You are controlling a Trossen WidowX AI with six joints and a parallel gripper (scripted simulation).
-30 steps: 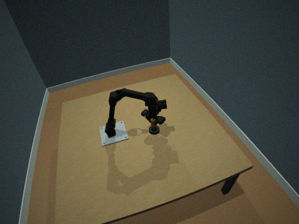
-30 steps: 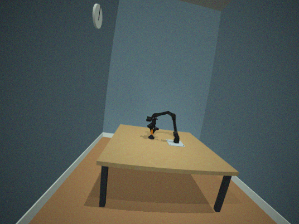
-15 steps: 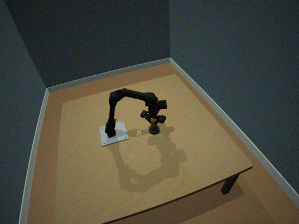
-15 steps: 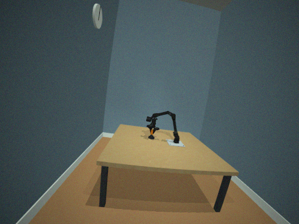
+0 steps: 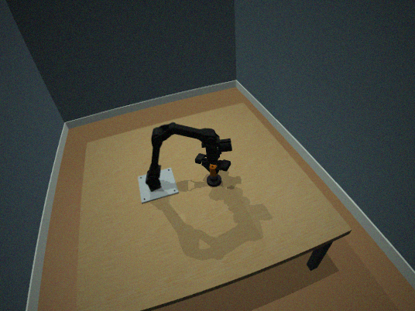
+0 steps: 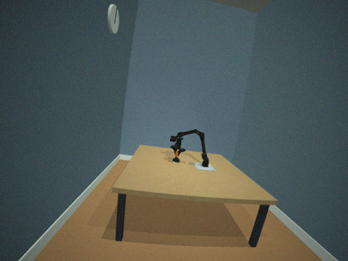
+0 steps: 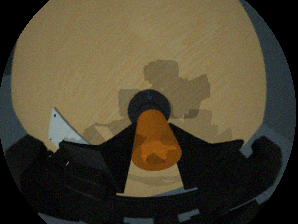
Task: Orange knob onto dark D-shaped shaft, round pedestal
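Now: the orange knob 2 cm above my gripper tip. From my gripper tip the other things lie so: dark round pedestal (4 cm below).
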